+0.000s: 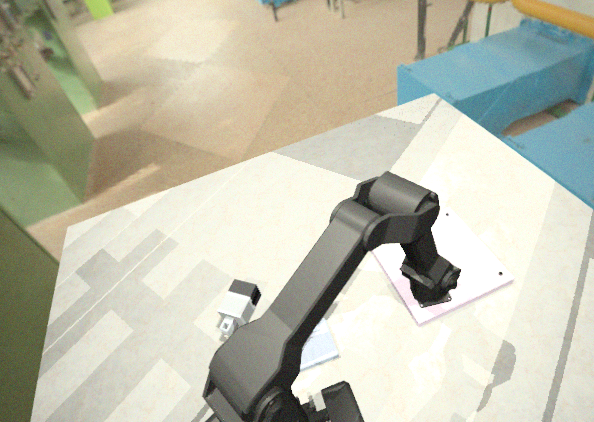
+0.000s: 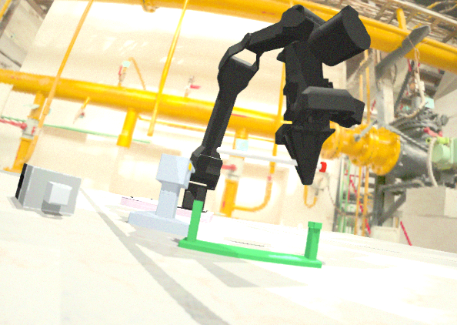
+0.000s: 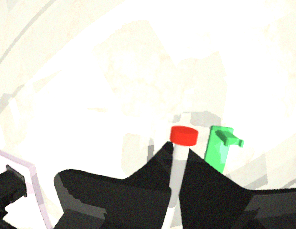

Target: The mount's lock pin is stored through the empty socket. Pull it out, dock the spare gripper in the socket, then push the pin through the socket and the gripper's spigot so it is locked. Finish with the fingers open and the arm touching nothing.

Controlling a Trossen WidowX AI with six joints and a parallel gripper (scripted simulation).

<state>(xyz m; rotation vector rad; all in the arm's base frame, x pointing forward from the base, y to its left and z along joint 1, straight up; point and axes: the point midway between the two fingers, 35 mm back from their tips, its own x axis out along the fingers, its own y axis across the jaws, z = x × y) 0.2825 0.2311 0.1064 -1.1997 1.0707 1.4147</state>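
The green cradle is 8 cm ahead of my gripper tip, 7 cm below it and 6 cm to the right of it. The rest, counted from my gripper tip: spare gripper (30 cm to the right, 12 cm ahead, 7 cm below); then grey mount (19 cm to the right, 4 cm below, 1 cm behind).
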